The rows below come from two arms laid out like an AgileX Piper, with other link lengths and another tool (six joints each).
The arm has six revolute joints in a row. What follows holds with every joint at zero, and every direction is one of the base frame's.
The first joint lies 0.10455 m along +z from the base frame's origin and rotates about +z.
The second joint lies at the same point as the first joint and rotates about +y.
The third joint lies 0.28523 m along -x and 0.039 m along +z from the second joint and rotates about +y.
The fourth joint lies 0.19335 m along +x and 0.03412 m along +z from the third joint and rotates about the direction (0.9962, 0, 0.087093).
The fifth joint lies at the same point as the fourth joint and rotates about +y.
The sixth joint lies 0.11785 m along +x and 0.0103 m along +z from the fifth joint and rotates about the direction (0.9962, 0, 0.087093).
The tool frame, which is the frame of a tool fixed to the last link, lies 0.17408 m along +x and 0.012 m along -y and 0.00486 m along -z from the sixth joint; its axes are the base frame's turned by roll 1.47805, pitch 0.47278 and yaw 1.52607 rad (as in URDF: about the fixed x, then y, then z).
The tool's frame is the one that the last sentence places.
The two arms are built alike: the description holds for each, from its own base.
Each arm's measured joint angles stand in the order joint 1, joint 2, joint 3, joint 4, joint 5, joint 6.
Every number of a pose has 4 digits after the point. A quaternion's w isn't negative.
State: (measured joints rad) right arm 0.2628 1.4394 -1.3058 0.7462 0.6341 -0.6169; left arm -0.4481 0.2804 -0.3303 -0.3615 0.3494 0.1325
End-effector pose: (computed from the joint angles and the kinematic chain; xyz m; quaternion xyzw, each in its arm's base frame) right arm 0.3774 0.2119 0.2433 0.2625 0.8181 0.4427 0.2565; left arm 0.1643 -0.1356 0.1933 0.5087 0.5810 0.0911 0.6288
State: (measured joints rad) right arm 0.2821 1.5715 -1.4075 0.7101 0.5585 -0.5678; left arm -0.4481 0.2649 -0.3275 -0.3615 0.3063 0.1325
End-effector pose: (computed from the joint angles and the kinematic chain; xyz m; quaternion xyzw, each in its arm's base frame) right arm 0.4222 0.2166 0.2364 0.2822 0.8096 0.4378 0.2706; left arm 0.1677 -0.1327 0.2066 0.4941 0.5710 0.1005 0.6478
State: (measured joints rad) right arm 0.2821 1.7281 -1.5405 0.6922 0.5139 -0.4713; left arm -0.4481 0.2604 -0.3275 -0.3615 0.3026 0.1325
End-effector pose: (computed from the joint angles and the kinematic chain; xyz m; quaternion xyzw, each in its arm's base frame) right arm 0.4693 0.2225 0.2223 0.3259 0.7925 0.4429 0.2639; left arm 0.1677 -0.1323 0.2085 0.4922 0.5692 0.1017 0.6506
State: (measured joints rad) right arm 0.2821 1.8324 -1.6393 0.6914 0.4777 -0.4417; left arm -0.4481 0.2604 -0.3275 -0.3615 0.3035 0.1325
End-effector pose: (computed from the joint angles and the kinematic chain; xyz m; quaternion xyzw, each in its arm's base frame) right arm 0.5027 0.2267 0.2160 0.3419 0.7800 0.4488 0.2706; left arm 0.1676 -0.1323 0.2083 0.4925 0.5694 0.1015 0.6503
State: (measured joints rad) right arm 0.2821 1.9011 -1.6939 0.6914 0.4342 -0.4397; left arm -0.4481 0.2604 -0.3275 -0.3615 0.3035 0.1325
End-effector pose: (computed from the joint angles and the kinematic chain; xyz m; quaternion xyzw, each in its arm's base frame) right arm 0.5265 0.2262 0.2093 0.3493 0.7717 0.4496 0.2835; left arm 0.1676 -0.1323 0.2083 0.4925 0.5694 0.1015 0.6503
